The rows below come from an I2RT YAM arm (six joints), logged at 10 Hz.
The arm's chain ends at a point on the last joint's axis. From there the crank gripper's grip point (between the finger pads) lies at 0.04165 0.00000 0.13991 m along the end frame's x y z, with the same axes.
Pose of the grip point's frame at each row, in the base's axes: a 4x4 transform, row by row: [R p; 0 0 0 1], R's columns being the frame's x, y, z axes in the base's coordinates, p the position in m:
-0.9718 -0.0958 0.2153 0.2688; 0.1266 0.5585 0.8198 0.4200; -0.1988 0.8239 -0.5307 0.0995; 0 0 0 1
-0.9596 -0.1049 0.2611 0.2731; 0.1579 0.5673 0.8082 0.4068; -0.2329 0.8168 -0.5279 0.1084; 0 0 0 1
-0.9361 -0.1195 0.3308 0.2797; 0.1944 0.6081 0.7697 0.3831; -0.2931 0.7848 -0.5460 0.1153; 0 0 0 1
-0.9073 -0.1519 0.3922 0.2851; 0.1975 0.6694 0.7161 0.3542; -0.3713 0.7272 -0.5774 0.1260; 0 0 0 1
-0.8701 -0.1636 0.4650 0.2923; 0.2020 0.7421 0.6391 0.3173; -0.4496 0.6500 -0.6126 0.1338; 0 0 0 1
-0.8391 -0.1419 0.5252 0.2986; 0.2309 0.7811 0.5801 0.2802; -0.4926 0.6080 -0.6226 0.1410; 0 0 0 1
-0.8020 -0.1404 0.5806 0.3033; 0.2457 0.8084 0.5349 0.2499; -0.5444 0.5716 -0.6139 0.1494; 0 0 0 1
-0.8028 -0.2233 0.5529 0.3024; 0.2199 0.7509 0.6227 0.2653; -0.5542 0.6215 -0.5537 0.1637; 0 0 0 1
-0.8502 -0.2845 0.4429 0.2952; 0.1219 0.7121 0.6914 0.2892; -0.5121 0.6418 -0.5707 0.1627; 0 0 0 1
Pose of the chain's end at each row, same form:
-0.9718 -0.0958 0.2153 0.2792; 0.1266 0.5585 0.8198 0.3000; -0.1988 0.8239 -0.5307 0.1820; 0 0 0 1
-0.9596 -0.1049 0.2611 0.2765; 0.1579 0.5673 0.8082 0.2871; -0.2329 0.8168 -0.5279 0.1920; 0 0 0 1
-0.9361 -0.1195 0.3308 0.2724; 0.1944 0.6081 0.7697 0.2673; -0.2931 0.7848 -0.5460 0.2039; 0 0 0 1
-0.9073 -0.1519 0.3922 0.2680; 0.1975 0.6694 0.7161 0.2458; -0.3713 0.7272 -0.5774 0.2222; 0 0 0 1
-0.8701 -0.1636 0.4650 0.2635; 0.2020 0.7421 0.6391 0.2195; -0.4496 0.6500 -0.6126 0.2382; 0 0 0 1
-0.8391 -0.1419 0.5252 0.2601; 0.2309 0.7811 0.5801 0.1894; -0.4926 0.6080 -0.6226 0.2486; 0 0 0 1
-0.8020 -0.1404 0.5806 0.2555; 0.2457 0.8084 0.5349 0.1648; -0.5444 0.5716 -0.6139 0.2580; 0 0 0 1
-0.8028 -0.2233 0.5529 0.2585; 0.2199 0.7509 0.6227 0.1690; -0.5542 0.6215 -0.5537 0.2643; 0 0 0 1
-0.8502 -0.2845 0.4429 0.2686; 0.1219 0.7121 0.6914 0.1874; -0.5121 0.6418 -0.5707 0.2639; 0 0 0 1

